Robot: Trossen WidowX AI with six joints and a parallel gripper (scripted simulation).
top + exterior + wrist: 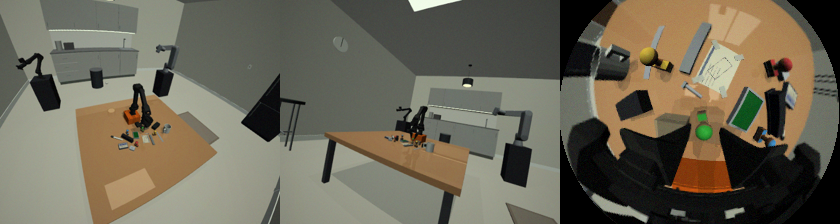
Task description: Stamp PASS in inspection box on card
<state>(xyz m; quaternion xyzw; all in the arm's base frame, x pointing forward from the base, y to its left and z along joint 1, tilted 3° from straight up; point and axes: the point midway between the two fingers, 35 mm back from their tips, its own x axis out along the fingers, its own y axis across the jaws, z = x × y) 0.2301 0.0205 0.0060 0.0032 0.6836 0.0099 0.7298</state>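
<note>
My gripper tip is now 10 mm past the PASS stamp and 30 mm above it. The rest, counted from my gripper tip: green ink pad 30 mm ahead, 90 mm to the right, 50 mm below; inspection card 110 mm ahead, 20 mm to the right, 60 mm below; bolt 60 mm ahead, 40 mm to the left, 50 mm below.
</note>
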